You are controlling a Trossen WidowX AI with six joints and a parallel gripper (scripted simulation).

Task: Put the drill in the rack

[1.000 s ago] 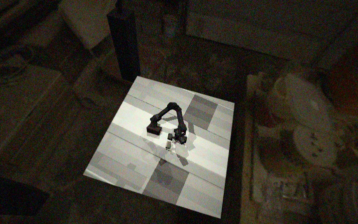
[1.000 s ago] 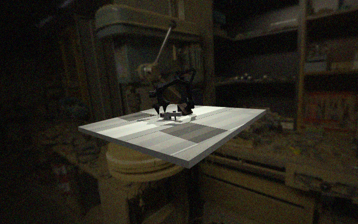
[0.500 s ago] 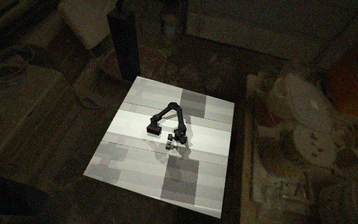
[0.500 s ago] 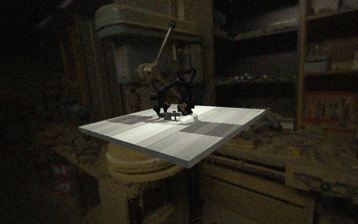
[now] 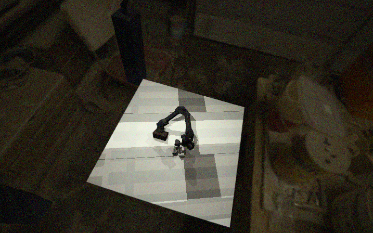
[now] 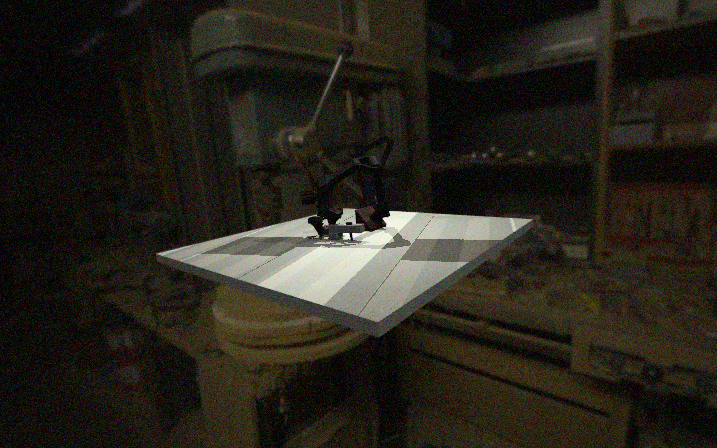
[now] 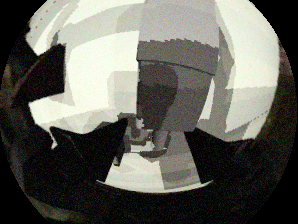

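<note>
The yellowish drill is 5 cm to the left of my gripper tip, 4 cm above it and 1 cm behind it. Also, from my gripper tip: dark grey housing block 11 cm to the left, 3 cm above, 2 cm behind.
</note>
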